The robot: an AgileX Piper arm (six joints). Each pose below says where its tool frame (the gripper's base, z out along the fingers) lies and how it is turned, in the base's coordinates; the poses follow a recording.
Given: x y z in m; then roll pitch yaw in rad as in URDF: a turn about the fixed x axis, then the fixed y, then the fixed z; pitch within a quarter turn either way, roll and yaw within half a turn.
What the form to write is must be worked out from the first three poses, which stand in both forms.
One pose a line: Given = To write
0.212, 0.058, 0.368, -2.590, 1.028, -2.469 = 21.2, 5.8, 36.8, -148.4, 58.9, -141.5
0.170, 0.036, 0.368, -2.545, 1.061, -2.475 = 17.0, 3.6, 36.8, -145.8, 60.8, -141.8
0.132, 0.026, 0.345, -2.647, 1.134, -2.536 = 13.2, 2.6, 34.5, -151.7, 65.0, -145.3
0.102, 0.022, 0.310, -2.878, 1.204, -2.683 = 10.2, 2.2, 31.0, -164.9, 69.0, -153.7
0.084, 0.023, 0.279, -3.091, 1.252, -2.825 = 8.4, 2.3, 27.9, -177.1, 71.7, -161.9
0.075, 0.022, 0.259, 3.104, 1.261, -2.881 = 7.5, 2.2, 25.9, 177.8, 72.2, -165.1
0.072, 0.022, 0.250, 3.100, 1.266, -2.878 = 7.2, 2.2, 25.0, 177.6, 72.5, -164.9
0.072, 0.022, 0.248, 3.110, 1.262, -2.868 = 7.2, 2.2, 24.8, 178.2, 72.3, -164.3
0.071, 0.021, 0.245, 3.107, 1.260, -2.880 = 7.1, 2.1, 24.5, 178.0, 72.2, -165.0
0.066, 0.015, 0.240, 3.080, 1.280, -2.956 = 6.6, 1.5, 24.0, 176.5, 73.3, -169.4
